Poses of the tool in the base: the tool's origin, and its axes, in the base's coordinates. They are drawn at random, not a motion.
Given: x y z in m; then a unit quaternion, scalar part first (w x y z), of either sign.
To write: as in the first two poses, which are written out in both.
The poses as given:
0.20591, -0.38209, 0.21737, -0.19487, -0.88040, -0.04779, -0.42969
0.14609, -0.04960, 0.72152, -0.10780, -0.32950, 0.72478, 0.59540
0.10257, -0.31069, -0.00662, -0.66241, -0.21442, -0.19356, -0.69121
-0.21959, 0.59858, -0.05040, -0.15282, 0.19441, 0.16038, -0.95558
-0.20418, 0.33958, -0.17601, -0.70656, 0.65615, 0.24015, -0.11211
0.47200, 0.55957, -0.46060, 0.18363, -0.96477, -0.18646, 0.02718
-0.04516, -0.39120, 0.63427, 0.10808, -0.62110, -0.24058, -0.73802
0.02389, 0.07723, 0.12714, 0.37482, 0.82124, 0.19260, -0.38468
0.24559, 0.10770, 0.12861, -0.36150, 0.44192, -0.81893, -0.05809
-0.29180, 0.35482, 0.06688, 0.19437, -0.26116, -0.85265, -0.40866
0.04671, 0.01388, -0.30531, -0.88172, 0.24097, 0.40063, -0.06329
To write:
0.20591, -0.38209, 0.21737, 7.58, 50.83, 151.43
0.14609, -0.04960, 0.72152, 155.31, -33.27, -108.68
0.10257, -0.31069, -0.00662, 92.10, 33.56, 1.13
-0.21959, 0.59858, -0.05040, 165.33, -24.87, 15.80
-0.20418, 0.33958, -0.17601, -10.33, -29.11, -88.45
0.47200, 0.55957, -0.46060, -20.63, -6.95, -159.71
-0.04516, -0.39120, 0.63427, -114.11, 59.86, -77.03
0.02389, 0.07723, 0.12714, -43.83, -29.17, 118.98
0.24559, 0.10770, 0.12861, 114.44, 32.73, -150.47
-0.29180, 0.35482, 0.06688, -142.52, -6.78, -126.48
0.04671, 0.01388, -0.30531, -6.92, -47.48, -33.62

